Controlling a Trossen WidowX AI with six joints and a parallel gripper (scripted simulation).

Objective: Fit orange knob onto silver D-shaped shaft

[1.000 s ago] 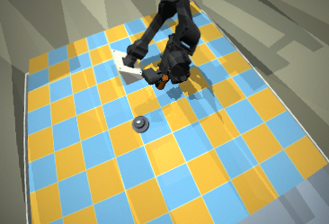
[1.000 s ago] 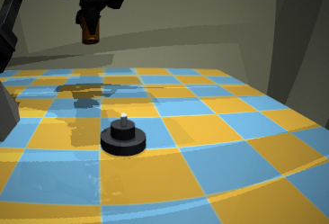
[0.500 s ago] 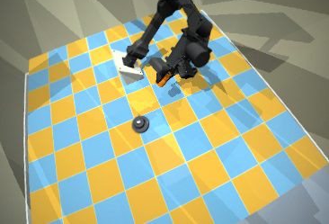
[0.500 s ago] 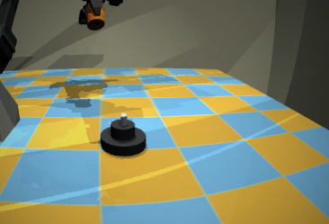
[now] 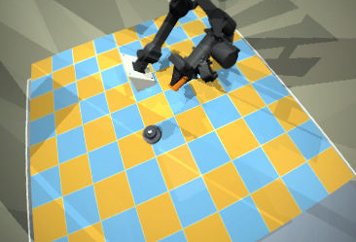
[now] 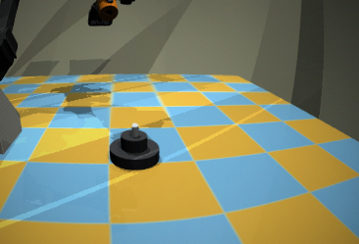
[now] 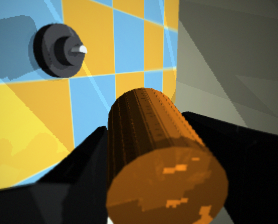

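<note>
The orange knob is 30 mm to the left of my gripper tip, 20 mm above it and 10 mm behind it. The rest, counted from my gripper tip: round pedestal (220 mm below, 150 mm to the right, 60 mm ahead).
</note>
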